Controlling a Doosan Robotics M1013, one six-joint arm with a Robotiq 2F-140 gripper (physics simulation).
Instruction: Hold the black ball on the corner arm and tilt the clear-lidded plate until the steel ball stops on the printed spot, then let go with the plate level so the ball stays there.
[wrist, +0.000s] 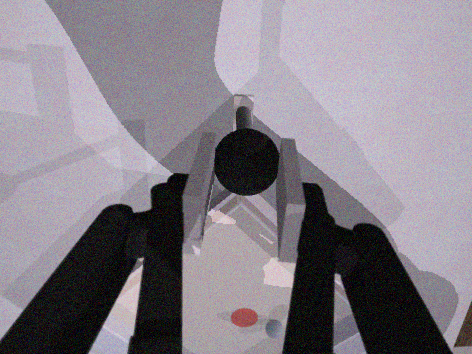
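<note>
My gripper (246, 159) is shut on the black ball (246, 161), with one grey finger pad on each side of it. The ball sits on the dark stem of the corner arm (243, 117), at the plate's corner. The clear-lidded plate (225, 270) shows below the ball and between the fingers; my fingers hide parts of its sides. The red printed spot (244, 317) shows low in the view. The steel ball (273, 328) is to the right of the spot and slightly lower, apart from it. Pale reflections lie on the lid.
A pale surface with broad grey shadows (160, 60) surrounds the plate. A brown edge (465, 330) shows at the lower right.
</note>
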